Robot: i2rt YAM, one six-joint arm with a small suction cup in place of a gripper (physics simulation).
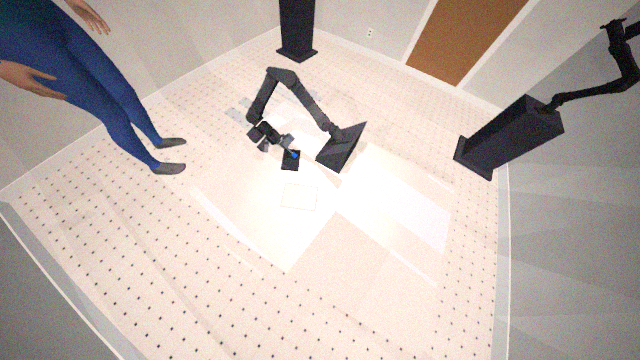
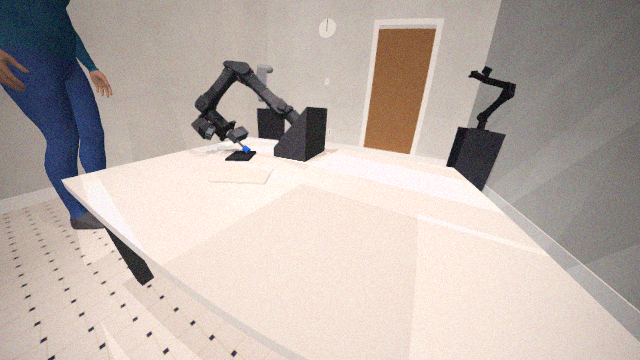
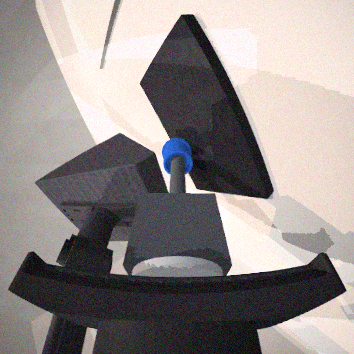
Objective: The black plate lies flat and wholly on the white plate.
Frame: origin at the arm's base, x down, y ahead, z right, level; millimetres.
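Seen in the pictures: hand at its tool point: (image 1: 296, 156) (image 2: 248, 152) (image 3: 177, 148); arm's base at its link origin: (image 1: 340, 140) (image 2: 301, 126) (image 3: 102, 212).
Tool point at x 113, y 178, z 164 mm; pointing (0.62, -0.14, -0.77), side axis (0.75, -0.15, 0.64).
Note:
Offsets run from my tool point to a thing's top centre.
The black plate @(dx +8, dy +26, dz +17 mm) (image 1: 290, 161) (image 2: 238, 156) (image 3: 197, 105) lies flat on the table top, close to the arm's wedge-shaped base (image 1: 339, 148) (image 2: 303, 133). The white plate @(dx +12, dy +174, dz -164 mm) (image 1: 298, 196) (image 2: 241, 175) lies flat a short way in front of it, apart from it and with nothing on it. My gripper, a blue suction cup (image 1: 293, 155) (image 2: 246, 148) (image 3: 177, 154), is tilted and sits right at the black plate's near corner, by the edge toward the base. I cannot tell whether it touches the plate. It holds nothing.
A person in blue (image 1: 114, 96) stands at the table's left side. Dark pedestals stand at the back (image 1: 296, 26) and at the right (image 1: 506, 135), the right one carrying a second arm (image 2: 494, 93). A brown door (image 2: 399, 88) is in the back wall.

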